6 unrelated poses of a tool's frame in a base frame.
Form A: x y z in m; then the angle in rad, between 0 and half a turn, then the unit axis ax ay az.
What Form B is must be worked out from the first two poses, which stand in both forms.
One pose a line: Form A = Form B
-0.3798 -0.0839 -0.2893 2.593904 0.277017 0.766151 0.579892 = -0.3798 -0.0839 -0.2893 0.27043 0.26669 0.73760 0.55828
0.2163 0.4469 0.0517 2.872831 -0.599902 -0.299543 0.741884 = 0.2163 0.4469 0.0517 0.13398 -0.59449 -0.29684 0.73520
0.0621 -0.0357 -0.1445 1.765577 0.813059 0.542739 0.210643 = 0.0621 -0.0357 -0.1445 0.63500 0.62810 0.41927 0.16272
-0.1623 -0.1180 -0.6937 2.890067 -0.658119 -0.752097 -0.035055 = -0.1623 -0.1180 -0.6937 0.12543 -0.65292 -0.74616 -0.03478
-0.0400 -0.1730 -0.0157 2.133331 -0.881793 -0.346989 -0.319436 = -0.0400 -0.1730 -0.0157 0.48305 -0.77209 -0.30382 -0.27970
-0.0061 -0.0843 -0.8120 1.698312 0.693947 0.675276 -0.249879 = -0.0061 -0.0843 -0.8120 0.66062 0.52096 0.50695 -0.18759
